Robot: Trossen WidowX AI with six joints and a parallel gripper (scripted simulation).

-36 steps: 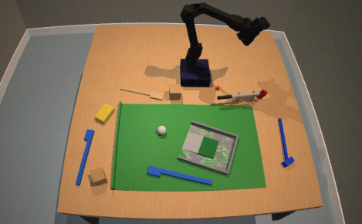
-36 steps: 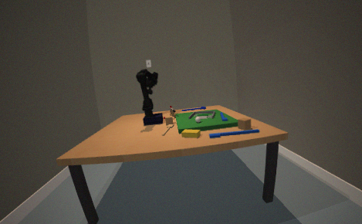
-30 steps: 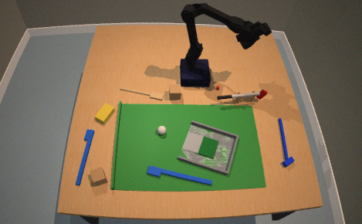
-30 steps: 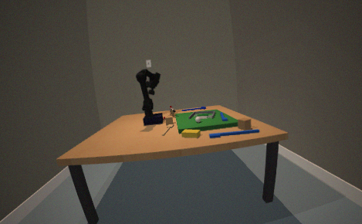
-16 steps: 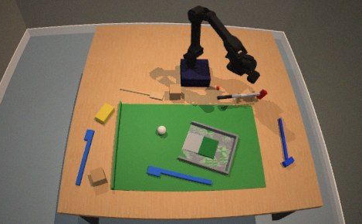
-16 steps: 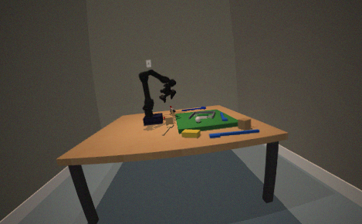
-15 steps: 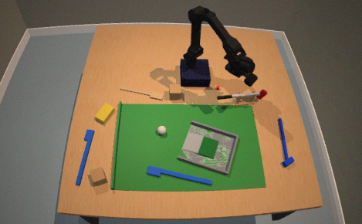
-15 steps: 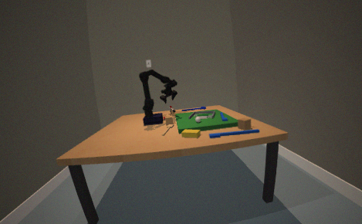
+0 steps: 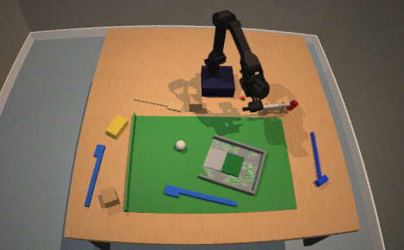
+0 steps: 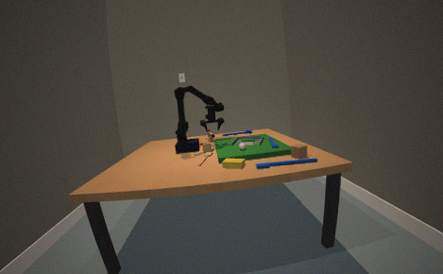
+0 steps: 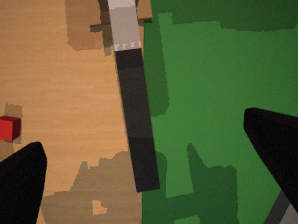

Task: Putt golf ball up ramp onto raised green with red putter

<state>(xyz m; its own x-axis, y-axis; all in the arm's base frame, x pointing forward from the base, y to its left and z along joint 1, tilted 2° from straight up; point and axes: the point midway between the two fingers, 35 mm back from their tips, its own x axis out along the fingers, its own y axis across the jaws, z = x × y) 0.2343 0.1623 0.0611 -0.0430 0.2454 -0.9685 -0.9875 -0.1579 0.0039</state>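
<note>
My gripper tip is 60 mm past the thin tan stick, 420 mm to the left of it and 90 mm above it. Also, from my gripper tip: green mat 250 mm ahead, 200 mm to the right, 100 mm below; then white golf ball 180 mm ahead, 330 mm to the right, 70 mm below; then yellow block 80 mm ahead, 630 mm to the right, 80 mm below.
</note>
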